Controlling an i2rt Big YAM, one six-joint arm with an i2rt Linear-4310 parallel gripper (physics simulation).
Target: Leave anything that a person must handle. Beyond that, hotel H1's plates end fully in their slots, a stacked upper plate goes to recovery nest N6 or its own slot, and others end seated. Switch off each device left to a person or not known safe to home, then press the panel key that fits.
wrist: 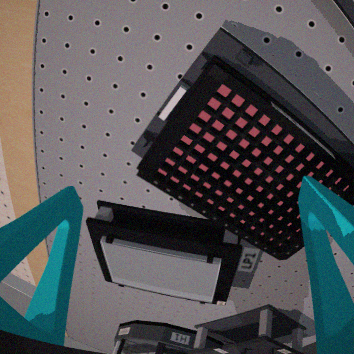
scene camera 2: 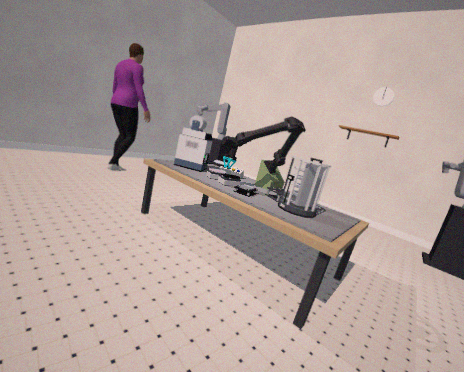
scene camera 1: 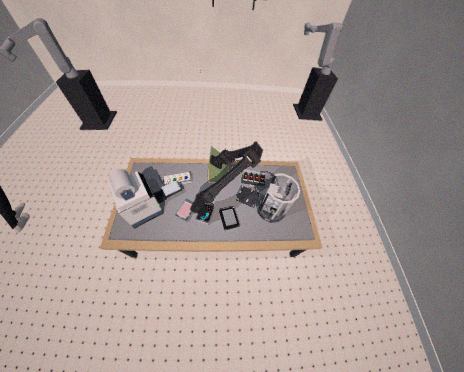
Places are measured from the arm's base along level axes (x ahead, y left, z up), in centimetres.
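Pixels of known places: gripper, fingertip midpoint: [wrist: 185,192] [scene camera 2: 226,168] [scene camera 1: 202,213]; arm's base, origin of the base link: [scene camera 2: 269,167] [scene camera 1: 215,162].
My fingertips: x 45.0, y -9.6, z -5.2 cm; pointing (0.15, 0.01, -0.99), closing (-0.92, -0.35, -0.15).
Observation:
Ahead of a thing's pixels: the offset from my fingertips to its top centre. "pt": to the spot under its first point.
My gripper [scene camera 1: 204,216] [scene camera 2: 229,163] [wrist: 185,192] is open and empty, its cyan fingers spread above a black plate @(dx -4.1, dy +2.0, dz -4.5 cm) [wrist: 235,150] with rows of pink-red wells. In the wrist view the plate sits at a slant on a dark base with a white label, and the right finger overlaps its edge. A black frame with a grey panel @(dx -0.9, dy +20.6, dz -8.0 cm) [scene camera 1: 229,218] [wrist: 162,270] lies beside it, near a tag reading LP1. Part of a dark unit tagged H1 @(pt dx -9.3, dy +44.4, dz -10.0 cm) [wrist: 180,337] shows at the bottom of the wrist view. A panel with coloured keys @(dx -37.5, dy -23.8, dz -3.9 cm) [scene camera 1: 178,178] is at the back left. Slot seating is too small to tell.
A white instrument @(dx -8.9, dy -48.3, dz +33.3 cm) [scene camera 1: 135,202] [scene camera 2: 192,149] stands at the left, a clear round carousel @(dx -9.8, dy +56.6, dz +23.0 cm) [scene camera 1: 280,200] [scene camera 2: 306,187] at the right. A pink-topped plate @(dx -6.4, dy -13.8, dz -5.4 cm) [scene camera 1: 185,210], a row of orange-lit units @(pt dx -38.7, dy +42.7, dz -7.2 cm) [scene camera 1: 253,177] and a green wedge [scene camera 1: 215,170] share the table. A person [scene camera 2: 128,87] is beyond it.

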